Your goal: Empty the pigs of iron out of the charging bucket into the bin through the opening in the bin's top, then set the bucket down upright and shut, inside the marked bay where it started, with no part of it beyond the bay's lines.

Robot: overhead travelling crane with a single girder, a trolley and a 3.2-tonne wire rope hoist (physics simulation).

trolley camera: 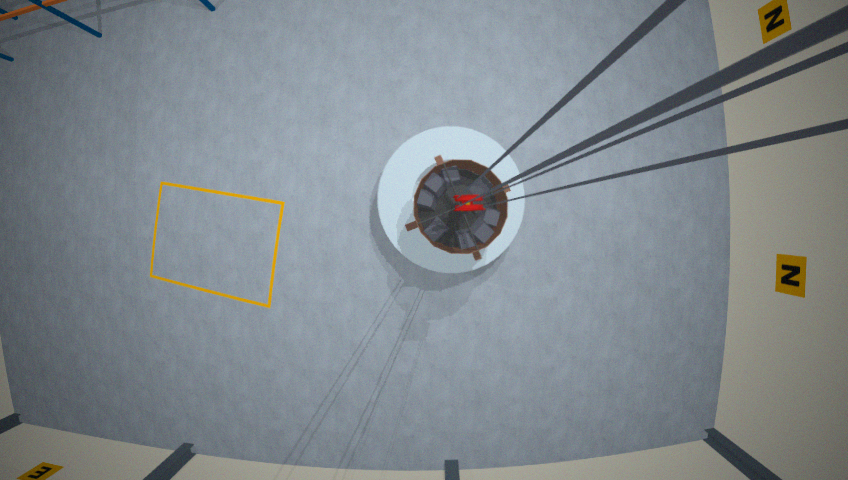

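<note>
The charging bucket (470,163), brown-rimmed and round, hangs over the bin, right of the middle of the view. Several grey pigs of iron (425,198) lie in a ring inside it. The red hook block, my gripper (468,202), is above the bucket's middle, with thin sling lines running from it to the bucket; the hook itself is hidden under the block. The bin (398,178) shows as a pale round top, and its opening is hidden by the bucket. The bucket's shadow falls on the lower left of the bin's top. The marked bay (217,192) is a yellow outline at the left.
Four dark hoist ropes (595,83) run from the block to the upper right. Blue and orange bars (71,21) show at the top left corner. Pale walls with yellow letter signs (790,275) stand at the right and bottom edges, with dark posts (170,462) along the bottom.
</note>
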